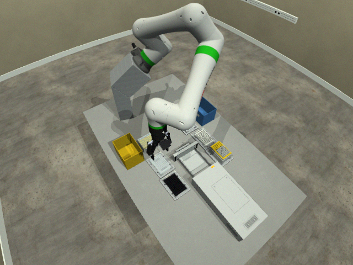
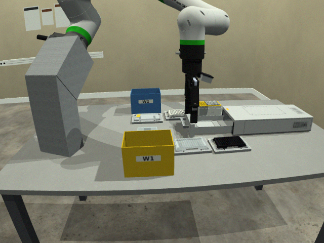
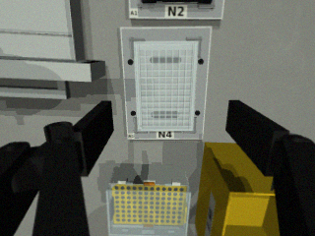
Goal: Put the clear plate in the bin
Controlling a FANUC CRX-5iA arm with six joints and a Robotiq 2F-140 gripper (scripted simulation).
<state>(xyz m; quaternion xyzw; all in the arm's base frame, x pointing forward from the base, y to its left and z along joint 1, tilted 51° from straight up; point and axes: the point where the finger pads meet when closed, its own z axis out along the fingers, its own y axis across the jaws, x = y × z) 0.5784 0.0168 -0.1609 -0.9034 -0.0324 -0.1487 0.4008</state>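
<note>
Right now my hand is 14 cm above the clear plate. Round my hand: nest N4: 15 cm below; then black plate: 17 cm ahead, 2 cm to the left, 14 cm below; then yellow bin W1: 16 cm behind, 16 cm to the right, 12 cm below.
</note>
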